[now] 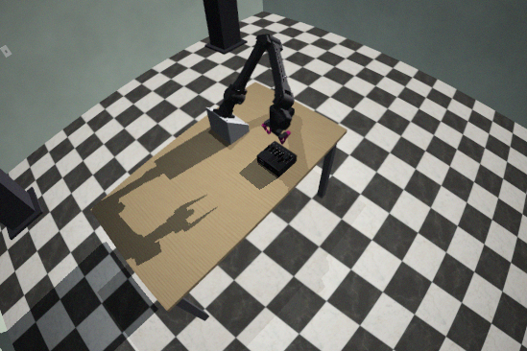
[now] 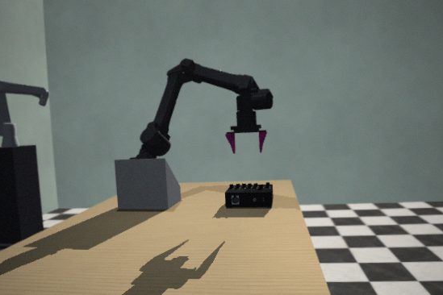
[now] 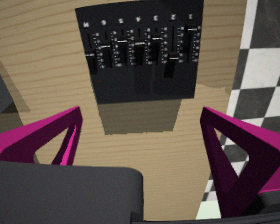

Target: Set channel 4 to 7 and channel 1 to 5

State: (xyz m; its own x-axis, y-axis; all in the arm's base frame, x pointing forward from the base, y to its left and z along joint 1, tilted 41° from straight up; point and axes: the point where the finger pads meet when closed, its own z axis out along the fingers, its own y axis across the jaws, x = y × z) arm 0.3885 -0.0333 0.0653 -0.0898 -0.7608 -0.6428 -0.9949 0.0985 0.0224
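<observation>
Right now the channel 3 fader cap is 13 cm below my hand, 3 cm to the left of it and 2 cm ahead of it. Also, from my hand: channel 1 fader cap (13 cm below, 7 cm ahead, 4 cm to the left); then channel 4 fader cap (13 cm below, 2 cm to the left); then channel 2 fader cap (13 cm below, 4 cm ahead).
</observation>
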